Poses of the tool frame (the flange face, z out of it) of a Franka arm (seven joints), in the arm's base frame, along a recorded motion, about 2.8 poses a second.
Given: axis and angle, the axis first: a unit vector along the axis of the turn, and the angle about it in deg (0 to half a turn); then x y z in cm.
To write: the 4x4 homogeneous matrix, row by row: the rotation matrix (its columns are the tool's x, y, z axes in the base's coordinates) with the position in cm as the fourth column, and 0 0 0 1 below. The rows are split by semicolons. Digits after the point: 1 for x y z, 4 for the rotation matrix.
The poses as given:
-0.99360, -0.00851, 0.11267, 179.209, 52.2, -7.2, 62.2
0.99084, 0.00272, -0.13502, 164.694, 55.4, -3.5, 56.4
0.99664, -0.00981, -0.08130, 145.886, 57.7, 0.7, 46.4
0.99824, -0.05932, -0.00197, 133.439, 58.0, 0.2, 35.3
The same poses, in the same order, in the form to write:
0.9745, 0.0154, -0.2240, 52.2; 0.0185, -0.9998, 0.0118, -7.2; -0.2238, -0.0156, -0.9745, 62.2; 0, 0, 0, 1
0.9642, 0.0409, -0.2621, 55.4; -0.0303, -0.9645, -0.2623, -3.5; -0.2635, 0.2608, -0.9287, 56.4; 0, 0, 0, 1
0.9877, 0.0277, -0.1536, 57.7; -0.0635, -0.8277, -0.5575, 0.7; -0.1426, 0.5604, -0.8158, 46.4; 0, 0, 0, 1
0.9941, -0.0985, -0.0464, 58.0; -0.1014, -0.6816, -0.7246, 0.2; 0.0398, 0.7250, -0.6876, 35.3; 0, 0, 0, 1

